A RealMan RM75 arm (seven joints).
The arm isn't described. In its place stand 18 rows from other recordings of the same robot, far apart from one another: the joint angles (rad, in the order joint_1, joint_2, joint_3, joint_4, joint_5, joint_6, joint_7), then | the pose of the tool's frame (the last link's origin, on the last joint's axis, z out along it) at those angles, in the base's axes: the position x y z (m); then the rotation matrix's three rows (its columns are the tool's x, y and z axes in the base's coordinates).
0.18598, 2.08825, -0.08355, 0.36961, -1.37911, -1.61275, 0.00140 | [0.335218 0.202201 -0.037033], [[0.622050 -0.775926 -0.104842], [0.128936 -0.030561 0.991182], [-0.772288 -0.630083 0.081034]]
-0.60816, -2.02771, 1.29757, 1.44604, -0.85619, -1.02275, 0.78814 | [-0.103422 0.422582 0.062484], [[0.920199 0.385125 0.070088], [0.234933 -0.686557 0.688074], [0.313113 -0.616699 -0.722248]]
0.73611, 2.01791, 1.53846, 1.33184, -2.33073, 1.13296, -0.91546 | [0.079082 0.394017 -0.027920], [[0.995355 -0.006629 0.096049], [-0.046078 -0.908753 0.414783], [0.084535 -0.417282 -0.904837]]
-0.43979, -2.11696, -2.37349, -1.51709, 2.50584, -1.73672, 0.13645 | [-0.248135 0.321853 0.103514], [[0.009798 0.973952 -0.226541], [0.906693 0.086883 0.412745], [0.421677 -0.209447 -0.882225]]
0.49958, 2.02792, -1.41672, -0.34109, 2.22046, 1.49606, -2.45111 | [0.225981 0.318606 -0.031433], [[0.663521 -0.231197 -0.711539], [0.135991 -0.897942 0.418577], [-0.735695 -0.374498 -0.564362]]
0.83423, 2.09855, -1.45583, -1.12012, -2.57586, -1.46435, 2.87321 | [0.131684 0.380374 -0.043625], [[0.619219 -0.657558 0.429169], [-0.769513 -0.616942 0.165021], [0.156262 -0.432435 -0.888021]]
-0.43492, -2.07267, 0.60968, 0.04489, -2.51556, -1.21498, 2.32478 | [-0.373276 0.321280 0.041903], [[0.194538 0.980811 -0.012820], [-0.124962 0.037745 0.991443], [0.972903 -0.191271 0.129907]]
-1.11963, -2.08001, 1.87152, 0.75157, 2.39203, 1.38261, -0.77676 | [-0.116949 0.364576 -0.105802], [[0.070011 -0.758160 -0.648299], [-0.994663 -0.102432 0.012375], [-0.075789 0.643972 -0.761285]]
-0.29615, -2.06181, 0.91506, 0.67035, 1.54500, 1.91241, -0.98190 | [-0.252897 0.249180 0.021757], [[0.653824 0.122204 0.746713], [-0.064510 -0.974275 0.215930], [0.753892 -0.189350 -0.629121]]
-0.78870, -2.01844, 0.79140, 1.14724, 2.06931, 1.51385, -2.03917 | [-0.119536 0.418508 0.090913], [[0.846702 0.443269 0.294293], [0.295563 -0.851768 0.432591], [0.442423 -0.279293 -0.852207]]
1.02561, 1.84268, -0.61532, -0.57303, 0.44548, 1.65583, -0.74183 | [0.198416 0.422757 0.072666], [[0.477084 -0.860634 0.178045], [-0.878688 -0.471078 0.077412], [0.017249 -0.193378 -0.980973]]
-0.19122, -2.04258, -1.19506, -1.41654, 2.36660, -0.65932, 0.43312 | [-0.194869 0.308657 -0.079328], [[0.781446 0.616957 -0.093309], [0.562220 -0.631327 0.534169], [0.270651 -0.469884 -0.840213]]
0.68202, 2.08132, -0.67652, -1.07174, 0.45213, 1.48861, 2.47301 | [0.263213 0.383959 0.064372], [[-0.411433 0.868127 0.277630], [0.878407 0.296415 0.374886], [0.243156 0.398112 -0.884524]]
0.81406, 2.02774, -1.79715, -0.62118, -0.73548, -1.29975, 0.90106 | [0.055786 0.352723 -0.062600], [[0.610125 0.141822 -0.779509], [0.237260 -0.971405 0.008969], [-0.755947 -0.190419 -0.626327]]
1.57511, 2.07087, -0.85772, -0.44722, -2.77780, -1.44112, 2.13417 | [-0.018871 0.430958 -0.054799], [[0.923942 -0.133392 0.358521], [-0.173892 -0.981257 0.083048], [0.340723 -0.139075 -0.929820]]
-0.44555, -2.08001, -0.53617, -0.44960, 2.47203, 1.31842, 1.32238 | [-0.203304 0.295798 -0.084665], [[0.574400 -0.504718 0.644457], [-0.689386 0.126239 0.713310], [-0.441376 -0.854005 -0.275434]]
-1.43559, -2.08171, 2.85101, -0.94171, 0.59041, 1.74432, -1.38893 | [-0.155472 0.410817 0.062901], [[0.895599 0.260635 -0.360516], [0.305587 -0.949378 0.072791], [-0.323294 -0.175361 -0.929908]]
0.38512, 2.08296, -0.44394, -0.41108, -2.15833, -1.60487, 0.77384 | [0.322632 0.251595 -0.030611], [[0.852966 -0.309116 -0.420590], [-0.132459 -0.907592 0.398412], [-0.504880 -0.284121 -0.815090]]
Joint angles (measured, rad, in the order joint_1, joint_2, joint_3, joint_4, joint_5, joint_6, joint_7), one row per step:
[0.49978 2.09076 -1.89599 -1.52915 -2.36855 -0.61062 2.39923]
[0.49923 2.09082 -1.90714 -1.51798 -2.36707 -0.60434 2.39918]
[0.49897 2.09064 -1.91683 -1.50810 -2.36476 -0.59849 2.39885]
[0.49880 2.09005 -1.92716 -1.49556 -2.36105 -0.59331 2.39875]
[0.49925 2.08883 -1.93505 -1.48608 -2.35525 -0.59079 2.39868]
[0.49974 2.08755 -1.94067 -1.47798 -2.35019 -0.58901 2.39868]
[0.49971 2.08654 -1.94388 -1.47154 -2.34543 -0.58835 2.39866]
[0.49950 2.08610 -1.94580 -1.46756 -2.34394 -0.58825 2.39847]
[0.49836 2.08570 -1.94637 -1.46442 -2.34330 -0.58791 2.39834]
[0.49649 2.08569 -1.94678 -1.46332 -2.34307 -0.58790 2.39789]
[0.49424 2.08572 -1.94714 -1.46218 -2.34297 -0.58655 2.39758]
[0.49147 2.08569 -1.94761 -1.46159 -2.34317 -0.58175 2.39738]
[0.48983 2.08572 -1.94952 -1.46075 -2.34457 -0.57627 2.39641]
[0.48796 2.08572 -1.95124 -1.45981 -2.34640 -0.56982 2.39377]
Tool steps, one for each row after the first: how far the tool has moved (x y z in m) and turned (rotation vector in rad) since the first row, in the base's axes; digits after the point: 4 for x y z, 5 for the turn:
[0.0022 -0.0011 -0.0039 -0.00759 -0.00521 -0.00302]
[0.0041 -0.0020 -0.0072 -0.01426 -0.00924 -0.00557]
[0.0069 -0.0030 -0.0110 -0.02311 -0.01456 -0.01071]
[0.0090 -0.0039 -0.0139 -0.03207 -0.01795 -0.01535]
[0.0109 -0.0044 -0.0160 -0.03903 -0.02073 -0.02000]
[0.0126 -0.0047 -0.0175 -0.04453 -0.02232 -0.02519]
[0.0138 -0.0048 -0.0184 -0.04736 -0.02453 -0.02806]
[0.0152 -0.0048 -0.0188 -0.04839 -0.02612 -0.03154]
[0.0162 -0.0049 -0.0191 -0.04899 -0.02691 -0.03383]
[0.0171 -0.0049 -0.0192 -0.04854 -0.02685 -0.03630]
[0.0178 -0.0048 -0.0190 -0.04533 -0.02461 -0.03792]
[0.0182 -0.0047 -0.0191 -0.04196 -0.02406 -0.03672]
[0.0186 -0.0045 -0.0191 -0.03714 -0.02420 -0.03421]

